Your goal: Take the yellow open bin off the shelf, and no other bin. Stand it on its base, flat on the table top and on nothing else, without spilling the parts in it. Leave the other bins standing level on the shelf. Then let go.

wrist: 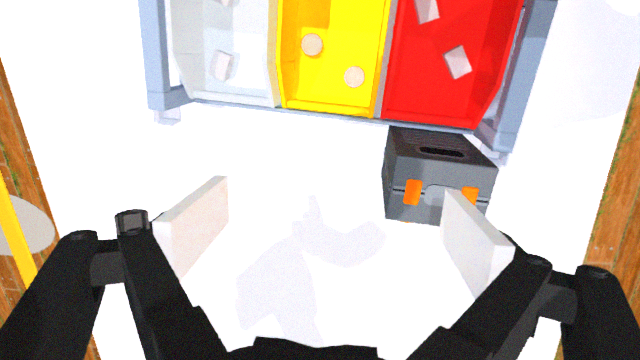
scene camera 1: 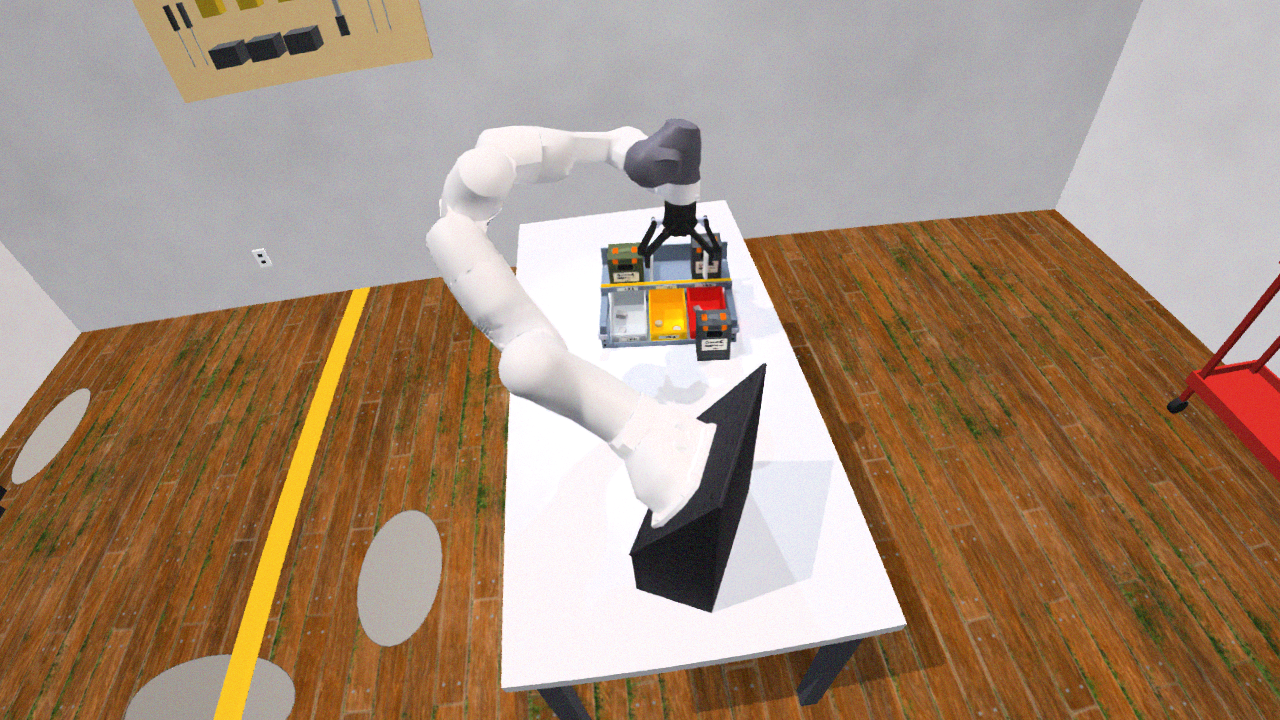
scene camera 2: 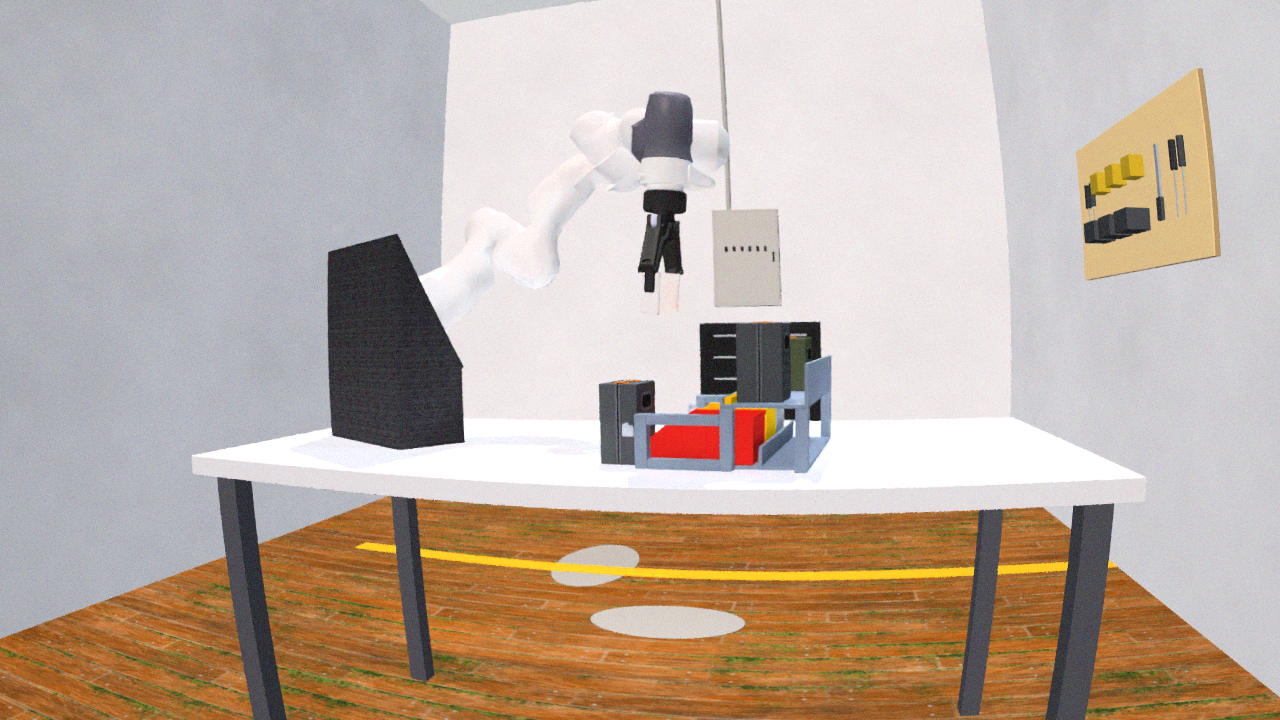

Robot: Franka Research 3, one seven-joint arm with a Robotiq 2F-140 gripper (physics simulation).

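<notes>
The yellow bin [scene camera 1: 666, 305] [wrist: 340, 55] sits in the shelf's lower front row, between a pale, clear-looking bin [scene camera 1: 629, 311] [wrist: 250, 82] and a red bin [scene camera 1: 705, 297] [scene camera 2: 698, 440] [wrist: 425, 95]. Two round parts show inside the yellow bin in the wrist view. The grey-blue shelf [scene camera 1: 671, 261] [scene camera 2: 802, 438] [wrist: 154, 55] stands on the white table top [scene camera 1: 572, 626] [scene camera 2: 939, 456] [wrist: 300, 155]. My gripper [scene camera 1: 677, 268] [scene camera 2: 660, 304] [wrist: 333, 206] is open and empty, fingers pointing down, well above the bins near the shelf's front side, touching none.
A dark grey case [scene camera 1: 713, 337] [scene camera 2: 625, 429] [wrist: 440, 170] stands on the table, close in front of the red bin. On the shelf's upper level stand a green case [scene camera 1: 625, 261] and another dark case [scene camera 1: 708, 259] [scene camera 2: 762, 362]. The black arm base [scene camera 1: 684, 555] [scene camera 2: 384, 358] stands on the table.
</notes>
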